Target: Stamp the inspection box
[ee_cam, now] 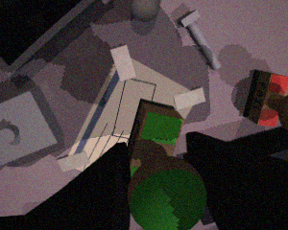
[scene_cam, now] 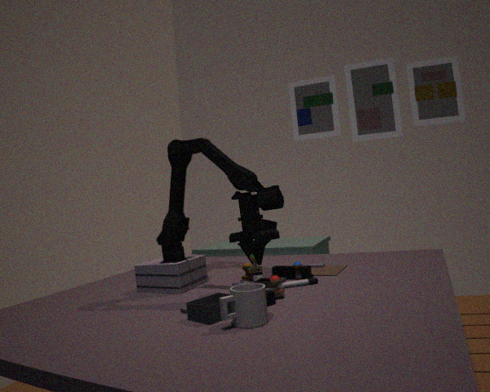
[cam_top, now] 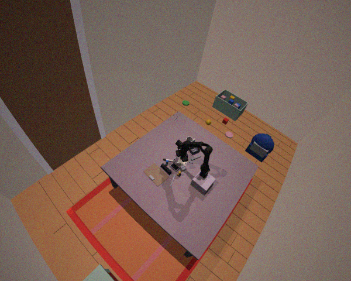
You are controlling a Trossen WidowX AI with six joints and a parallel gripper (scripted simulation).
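My gripper tip is now 9 cm above the card, 2 cm to the left of it and 2 cm past it. From my gripper tip the other things lie so: red-knobbed stamp 8 cm ahead, 6 cm to the right, 6 cm below; green-knobbed PASS stamp 1 cm to the right, 1 cm below, 1 cm behind; dark ink pad 10 cm to the left, 8 cm below, 1 cm behind.
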